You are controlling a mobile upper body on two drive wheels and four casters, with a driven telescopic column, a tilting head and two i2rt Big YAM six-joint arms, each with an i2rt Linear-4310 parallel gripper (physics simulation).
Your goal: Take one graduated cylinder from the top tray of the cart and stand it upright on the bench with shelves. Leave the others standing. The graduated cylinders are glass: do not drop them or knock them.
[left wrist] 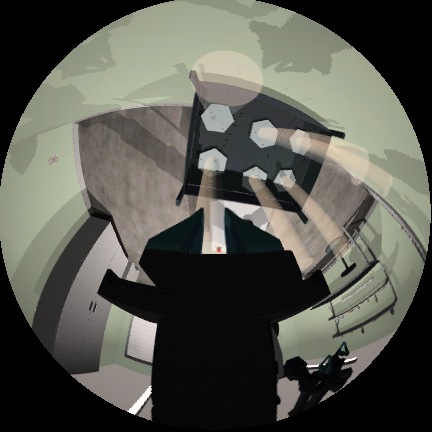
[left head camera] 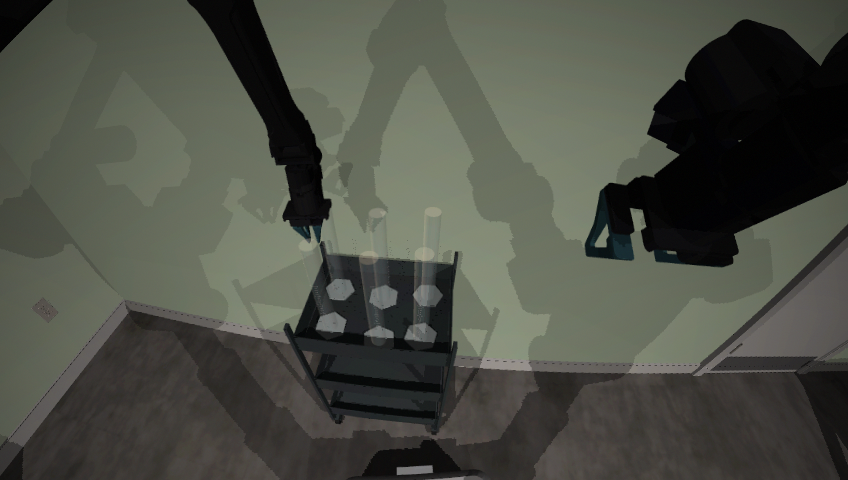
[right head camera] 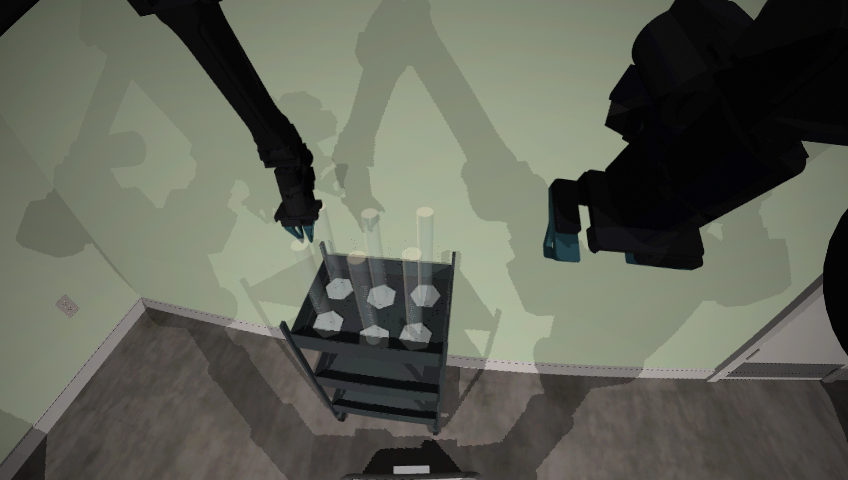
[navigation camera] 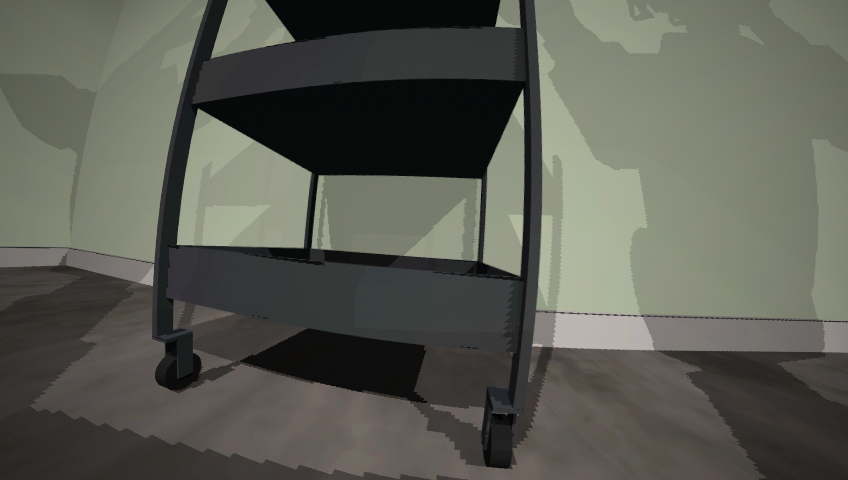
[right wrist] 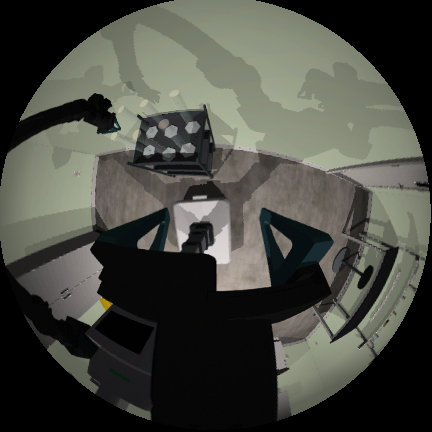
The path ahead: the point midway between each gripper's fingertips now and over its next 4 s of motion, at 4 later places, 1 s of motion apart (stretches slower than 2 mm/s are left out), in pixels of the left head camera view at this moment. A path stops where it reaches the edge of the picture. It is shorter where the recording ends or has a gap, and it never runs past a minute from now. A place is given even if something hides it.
My left gripper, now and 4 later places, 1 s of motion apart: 314,241; 311,227; 307,209; 308,213; 313,233
My right gripper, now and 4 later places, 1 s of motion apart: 622,253; 639,221; 660,180; 646,207; 624,251
